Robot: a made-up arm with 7 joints. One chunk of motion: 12 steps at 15 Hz.
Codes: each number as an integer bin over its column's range. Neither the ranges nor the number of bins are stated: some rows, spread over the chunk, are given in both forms.
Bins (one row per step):
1: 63 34 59 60 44 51 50
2: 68 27 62 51 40 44 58
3: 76 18 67 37 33 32 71
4: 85 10 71 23 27 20 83
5: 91 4 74 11 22 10 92
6: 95 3 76 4 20 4 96
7: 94 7 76 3 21 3 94
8: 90 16 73 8 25 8 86
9: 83 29 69 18 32 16 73
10: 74 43 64 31 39 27 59
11: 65 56 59 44 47 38 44
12: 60 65 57 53 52 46 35
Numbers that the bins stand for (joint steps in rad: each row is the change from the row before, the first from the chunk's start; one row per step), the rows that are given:
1: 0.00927 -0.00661 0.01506 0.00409 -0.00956 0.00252 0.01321
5: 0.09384 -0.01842 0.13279 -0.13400 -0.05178 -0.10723 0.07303
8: 0.09082 -0.01370 0.12494 -0.14245 -0.04602 -0.11259 0.06448
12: 0.00021 0.00561 -0.00064 -0.01564 0.00580 -0.01087 -0.00815
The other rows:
2: 0.02437 -0.00936 0.03861 -0.02127 -0.01723 -0.01622 0.02461
3: 0.04854 -0.01291 0.07785 -0.06073 -0.03067 -0.04834 0.04312
4: 0.07572 -0.01606 0.10924 -0.10018 -0.04218 -0.08046 0.06021
6: 0.10592 -0.01882 0.14848 -0.15373 -0.05562 -0.12329 0.07873
7: 0.10290 -0.01724 0.14848 -0.15655 -0.05370 -0.12597 0.07588
9: 0.06968 -0.00858 0.09355 -0.11427 -0.03259 -0.09117 0.04597
10: 0.04249 -0.00306 0.05430 -0.07764 -0.01915 -0.06173 0.02603
11: 0.01531 0.00206 0.01506 -0.04100 -0.00380 -0.03228 0.00467

